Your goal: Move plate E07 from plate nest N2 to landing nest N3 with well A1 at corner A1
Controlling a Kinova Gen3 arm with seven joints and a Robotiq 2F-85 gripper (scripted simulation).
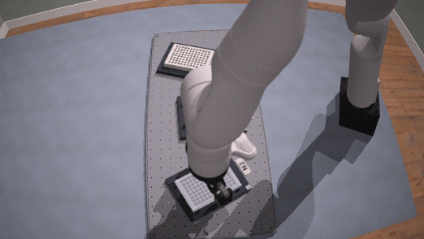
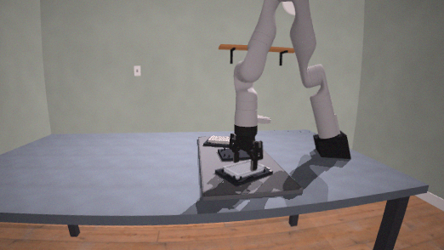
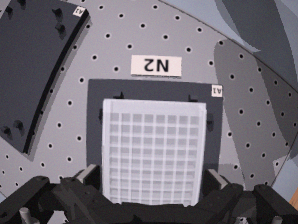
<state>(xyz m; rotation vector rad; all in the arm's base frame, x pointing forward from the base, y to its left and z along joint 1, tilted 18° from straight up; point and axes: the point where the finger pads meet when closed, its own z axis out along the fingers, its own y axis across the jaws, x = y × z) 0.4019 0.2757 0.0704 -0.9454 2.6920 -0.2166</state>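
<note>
My hand is 20 mm above the plate. Round my hand: A1 corner tag: 150 mm to the right, 70 mm behind, 20 mm below; N2 label: 80 mm behind, 60 mm to the right, 30 mm below; plate nest N2: 30 mm below.
</note>
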